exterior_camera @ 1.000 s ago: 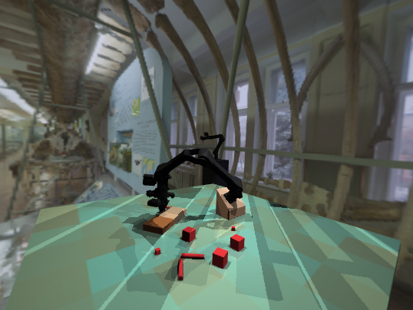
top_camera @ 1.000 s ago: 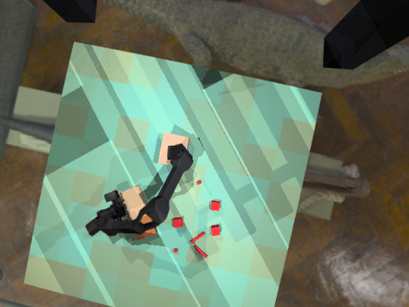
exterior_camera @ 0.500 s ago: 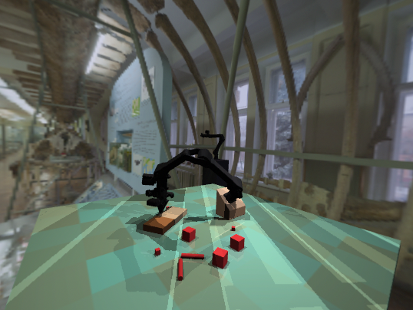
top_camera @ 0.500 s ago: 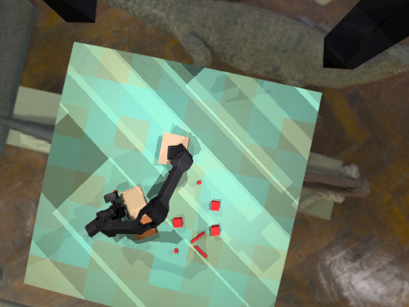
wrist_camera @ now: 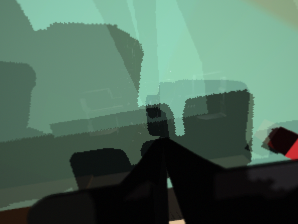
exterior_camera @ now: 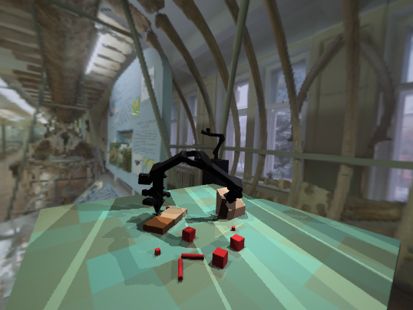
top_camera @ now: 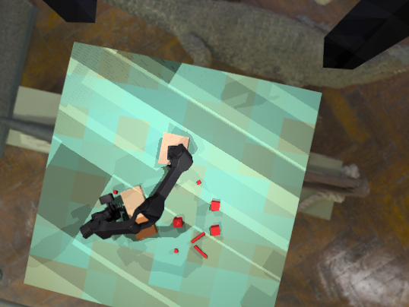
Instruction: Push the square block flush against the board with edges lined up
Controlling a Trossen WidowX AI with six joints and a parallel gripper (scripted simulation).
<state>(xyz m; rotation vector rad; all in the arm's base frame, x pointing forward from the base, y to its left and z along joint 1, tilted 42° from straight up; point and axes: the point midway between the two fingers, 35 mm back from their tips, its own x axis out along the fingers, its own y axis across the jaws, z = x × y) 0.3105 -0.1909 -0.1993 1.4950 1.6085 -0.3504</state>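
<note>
The tan square block lies 40 mm behind my gripper tip and 90 mm to the left of it. Round my gripper tip: brown board (70 mm ahead, 140 mm to the left).
</note>
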